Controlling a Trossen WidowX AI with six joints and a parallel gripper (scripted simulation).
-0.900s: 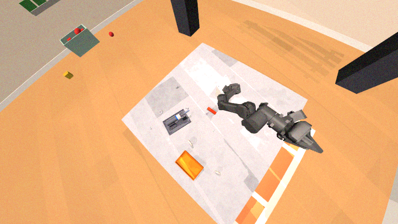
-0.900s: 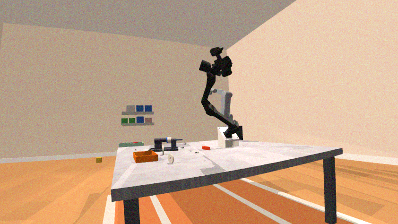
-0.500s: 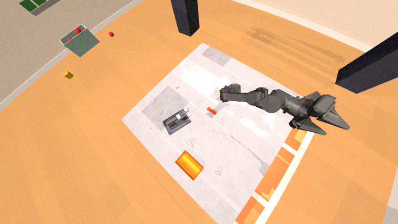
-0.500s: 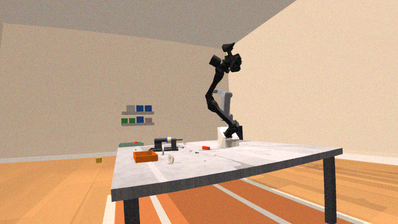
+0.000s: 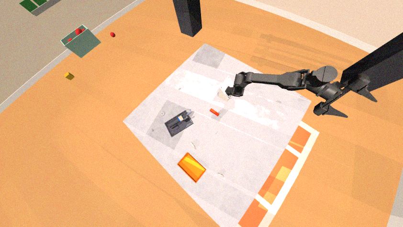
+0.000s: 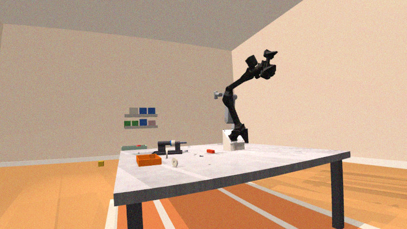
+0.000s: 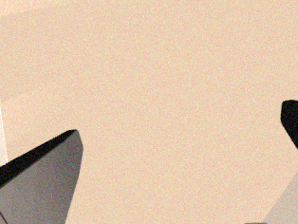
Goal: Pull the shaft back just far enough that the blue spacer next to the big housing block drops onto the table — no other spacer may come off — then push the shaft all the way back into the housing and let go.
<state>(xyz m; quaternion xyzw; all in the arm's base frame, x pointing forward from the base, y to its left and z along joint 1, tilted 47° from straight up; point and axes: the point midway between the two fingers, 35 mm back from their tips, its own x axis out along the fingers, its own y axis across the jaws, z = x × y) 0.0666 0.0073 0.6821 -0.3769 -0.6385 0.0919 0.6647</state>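
Now: gripper tip 75 cm to the left of the blue spacer, 48 cm above it and 37 cm short of it. Also, from my gripper tip: orange tray: 62 cm ahead, 55 cm below, 45 cm to the right.
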